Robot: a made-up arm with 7 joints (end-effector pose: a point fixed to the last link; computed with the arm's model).
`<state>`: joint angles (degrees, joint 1 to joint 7).
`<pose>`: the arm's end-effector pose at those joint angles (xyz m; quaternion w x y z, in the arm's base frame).
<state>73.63 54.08 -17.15 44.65 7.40 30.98 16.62</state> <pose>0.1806 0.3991 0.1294 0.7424 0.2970 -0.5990 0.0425</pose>
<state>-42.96 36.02 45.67 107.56 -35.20 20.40 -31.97</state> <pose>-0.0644 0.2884 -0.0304 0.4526 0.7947 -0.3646 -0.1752</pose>
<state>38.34 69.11 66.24 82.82 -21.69 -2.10 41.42</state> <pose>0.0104 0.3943 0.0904 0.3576 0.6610 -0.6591 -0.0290</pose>
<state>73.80 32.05 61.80 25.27 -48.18 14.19 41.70</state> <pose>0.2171 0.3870 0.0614 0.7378 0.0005 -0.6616 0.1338</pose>
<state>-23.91 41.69 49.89 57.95 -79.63 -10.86 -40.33</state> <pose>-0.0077 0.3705 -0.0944 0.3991 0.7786 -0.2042 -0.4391</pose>
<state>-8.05 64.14 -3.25 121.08 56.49 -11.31 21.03</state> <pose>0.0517 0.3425 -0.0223 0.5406 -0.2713 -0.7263 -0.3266</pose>
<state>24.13 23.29 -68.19 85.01 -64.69 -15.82 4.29</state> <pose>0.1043 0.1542 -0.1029 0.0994 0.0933 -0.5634 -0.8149</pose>
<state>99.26 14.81 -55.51 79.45 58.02 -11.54 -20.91</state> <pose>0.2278 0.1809 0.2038 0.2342 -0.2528 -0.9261 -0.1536</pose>
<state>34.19 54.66 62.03 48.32 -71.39 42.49 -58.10</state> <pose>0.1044 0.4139 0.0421 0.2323 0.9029 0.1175 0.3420</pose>
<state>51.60 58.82 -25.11 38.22 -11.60 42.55 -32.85</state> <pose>0.1862 0.3971 0.0534 0.5897 0.7824 -0.1881 0.0686</pose>
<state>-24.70 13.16 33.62 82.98 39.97 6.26 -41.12</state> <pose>-0.0684 0.2948 -0.1495 0.6865 0.3548 -0.3630 0.5206</pose>
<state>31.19 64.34 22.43 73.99 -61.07 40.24 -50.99</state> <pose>0.1163 0.3502 0.0565 0.0241 0.9768 -0.1608 0.1393</pose>
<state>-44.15 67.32 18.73 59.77 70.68 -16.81 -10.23</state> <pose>-0.0511 0.4640 -0.0504 0.7568 0.3382 -0.5261 0.1901</pose>
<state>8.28 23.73 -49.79 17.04 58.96 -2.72 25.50</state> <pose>0.0640 0.3040 -0.2333 0.9693 -0.1354 -0.2043 0.0190</pose>
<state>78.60 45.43 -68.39 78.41 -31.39 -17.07 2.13</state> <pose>0.2064 0.2535 0.0990 0.1284 0.4024 -0.6038 -0.6760</pose>
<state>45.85 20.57 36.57 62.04 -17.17 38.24 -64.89</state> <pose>0.1620 0.3137 0.0045 0.5082 0.6099 -0.2864 0.5364</pose>
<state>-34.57 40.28 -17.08 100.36 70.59 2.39 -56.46</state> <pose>-0.0584 0.3193 -0.1389 0.9017 0.1793 -0.2405 0.3114</pose>
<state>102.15 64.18 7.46 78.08 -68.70 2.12 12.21</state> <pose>0.0563 0.3500 0.2115 0.1650 0.8800 -0.4267 0.1281</pose>
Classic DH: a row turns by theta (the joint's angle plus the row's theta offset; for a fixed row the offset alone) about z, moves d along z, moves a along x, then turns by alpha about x. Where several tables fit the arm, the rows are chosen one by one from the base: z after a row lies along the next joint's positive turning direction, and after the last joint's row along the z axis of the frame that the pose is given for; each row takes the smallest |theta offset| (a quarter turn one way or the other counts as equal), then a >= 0, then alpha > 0; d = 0 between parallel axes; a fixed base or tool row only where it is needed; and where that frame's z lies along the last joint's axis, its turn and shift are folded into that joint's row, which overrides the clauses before.
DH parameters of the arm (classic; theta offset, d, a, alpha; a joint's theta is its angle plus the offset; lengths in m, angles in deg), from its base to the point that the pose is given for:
base (fixed): 0 0.0749 -0.0284 90
joint 1: -90 -0.1885 0.0094 -90
joint 2: -90 0.0148 0.0244 90
joint 3: -90 -0.2268 0.0155 -90
joint 4: 0 0.0047 -0.0191 90
joint 5: 0 -0.1226 -0.0213 90
joint 6: 90 0.0287 0.0292 90
joint 7: 90 0.0018 0.0099 90
tool (fixed): -90 -0.0106 0 0

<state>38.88 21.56 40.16 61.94 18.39 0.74 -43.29</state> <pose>0.1469 0.3353 -0.0662 0.4129 0.2864 -0.5830 0.6384</pose>
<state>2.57 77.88 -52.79 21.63 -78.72 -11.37 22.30</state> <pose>0.0282 0.4685 -0.0877 0.3730 0.1539 0.5362 -0.7414</pose>
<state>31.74 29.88 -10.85 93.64 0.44 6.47 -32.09</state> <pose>0.1434 0.2765 -0.0140 0.4406 0.3155 -0.8397 0.0348</pose>
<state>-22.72 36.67 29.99 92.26 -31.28 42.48 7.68</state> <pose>0.0072 0.3063 -0.0675 0.8107 0.5400 -0.1945 -0.1156</pose>
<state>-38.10 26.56 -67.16 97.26 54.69 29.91 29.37</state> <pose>-0.1074 0.1955 -0.1612 0.6907 -0.6949 0.1861 -0.0737</pose>
